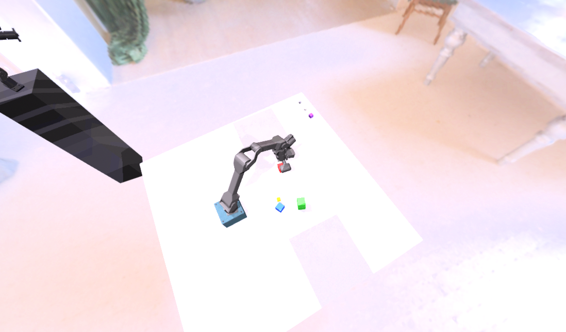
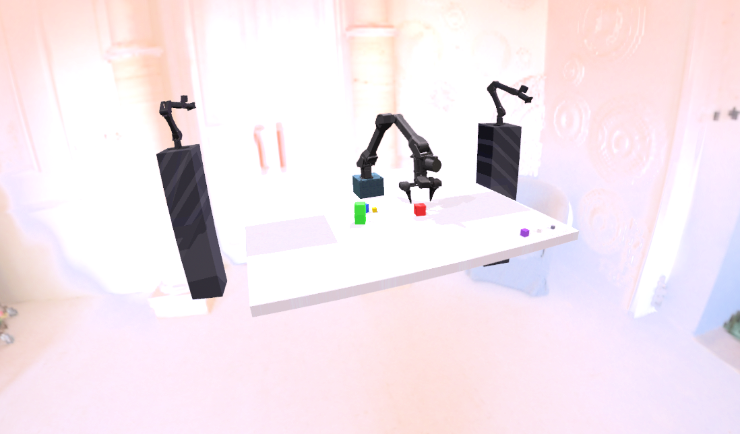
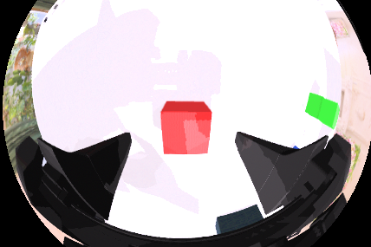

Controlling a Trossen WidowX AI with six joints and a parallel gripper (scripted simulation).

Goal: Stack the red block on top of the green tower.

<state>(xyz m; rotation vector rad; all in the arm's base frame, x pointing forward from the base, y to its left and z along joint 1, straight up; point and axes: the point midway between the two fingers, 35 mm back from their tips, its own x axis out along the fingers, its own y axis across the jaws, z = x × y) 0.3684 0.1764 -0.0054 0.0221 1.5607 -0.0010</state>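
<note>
My gripper tip is 40 mm above the red block. From my gripper tip the other things lie so: yellow block 190 mm to the right, 100 mm behind, 50 mm below; then blue block 250 mm to the right, 110 mm behind, 40 mm below; then purple cube 350 mm ahead, 320 mm to the left, 50 mm below.
</note>
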